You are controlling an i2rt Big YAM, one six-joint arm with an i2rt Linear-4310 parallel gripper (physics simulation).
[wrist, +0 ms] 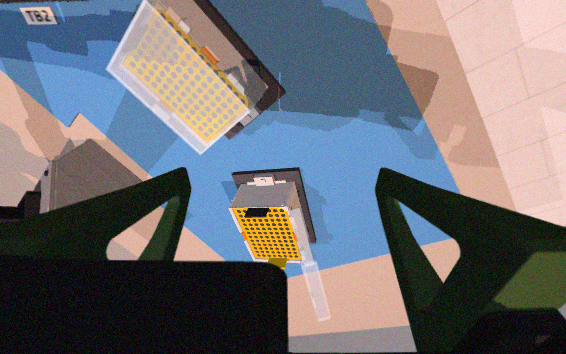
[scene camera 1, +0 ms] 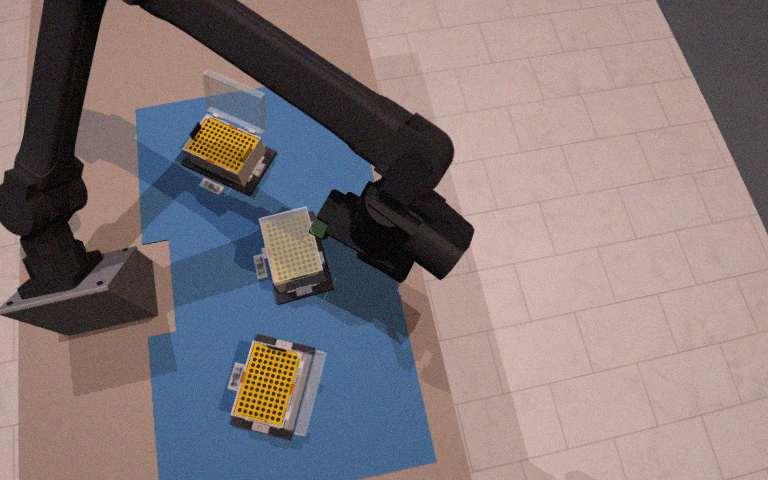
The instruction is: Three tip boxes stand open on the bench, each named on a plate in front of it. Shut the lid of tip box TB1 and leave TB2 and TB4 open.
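Frame: origin at the arm's base, x ahead, y left, z up, level; millimetres.
Where they show: gripper, fingertip midpoint: (wrist: 283,178) (scene camera 1: 357,250); arm's base at its link origin: (scene camera 1: 64,277).
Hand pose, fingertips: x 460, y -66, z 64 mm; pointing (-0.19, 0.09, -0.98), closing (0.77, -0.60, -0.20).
Note:
Each offset is from my fingertips to the top centre of the thing. "pt": to the spot under its first point. Level surfaces: height alone.
The middle box {dx -117, dy +72, dz -118 mm} (scene camera 1: 293,249) (wrist: 185,80) has its clear lid {pt dx -102, dy +104, dz -118 mm} (scene camera 1: 289,226) (wrist: 142,82) lying over its yellow rack; I cannot tell if it is fully seated. Its plate {pt dx -174, dy +68, dz -194 mm} (scene camera 1: 259,266) is not readable. The upper box {dx -205, dy +299, dz -121 mm} (scene camera 1: 223,144) stands open, its lid {pt dx -163, dy +359, dz -92 mm} (scene camera 1: 235,99) upright; its plate (scene camera 1: 211,185) (wrist: 39,16) reads TB2 in the wrist view. The lower box {dx -177, dy -147, dz -121 mm} (scene camera 1: 267,384) (wrist: 270,232) stands open, its lid (scene camera 1: 311,393) (wrist: 316,290) upright; its plate (scene camera 1: 235,376) is not readable. My gripper (scene camera 1: 318,228) (wrist: 283,178) is open and empty, its green fingertip overlapping the middle lid's right edge in the scene view.
The boxes stand on a blue mat {dz -196 mm} (scene camera 1: 362,418) (wrist: 345,150). The arm's grey base block (scene camera 1: 113,294) (wrist: 95,170) is left of the mat. The arm (scene camera 1: 283,73) spans over the mat's upper part. Light tiled floor (scene camera 1: 594,254) (wrist: 520,100) lies to the right.

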